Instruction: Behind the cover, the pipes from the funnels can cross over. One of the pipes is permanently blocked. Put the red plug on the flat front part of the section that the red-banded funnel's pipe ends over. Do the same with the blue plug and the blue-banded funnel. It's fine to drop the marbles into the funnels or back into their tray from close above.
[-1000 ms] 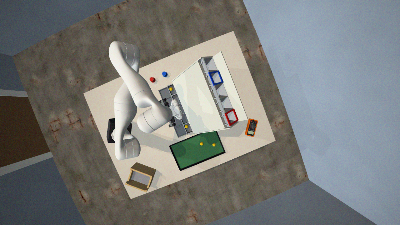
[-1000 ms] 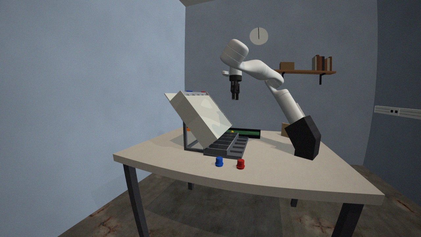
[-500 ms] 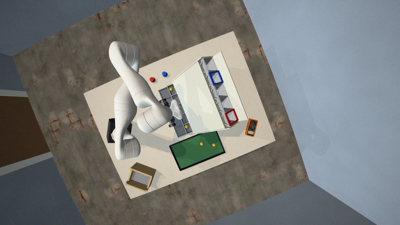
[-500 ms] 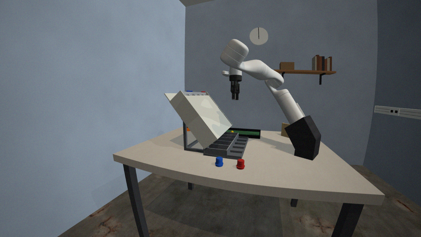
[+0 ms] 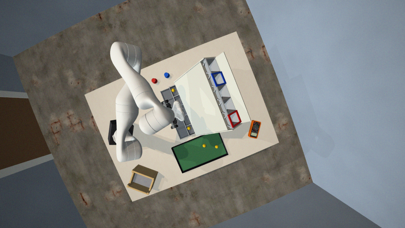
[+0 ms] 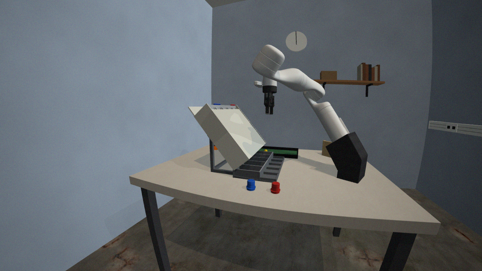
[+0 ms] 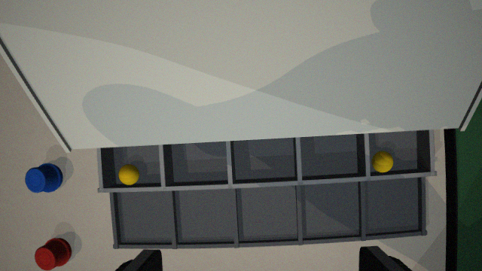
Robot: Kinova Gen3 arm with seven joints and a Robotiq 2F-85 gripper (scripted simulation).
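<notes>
The green marble tray is 33 cm to the right of my hand, 29 cm below it and 6 cm behind it. Also, from my hand: orange multimeter 45 cm to the right, 36 cm ahead, 28 cm below; then white sloped cover 14 cm ahead, 9 cm below, 4 cm to the right; then wooden frame 52 cm behind, 25 cm below, 23 cm to the right.
</notes>
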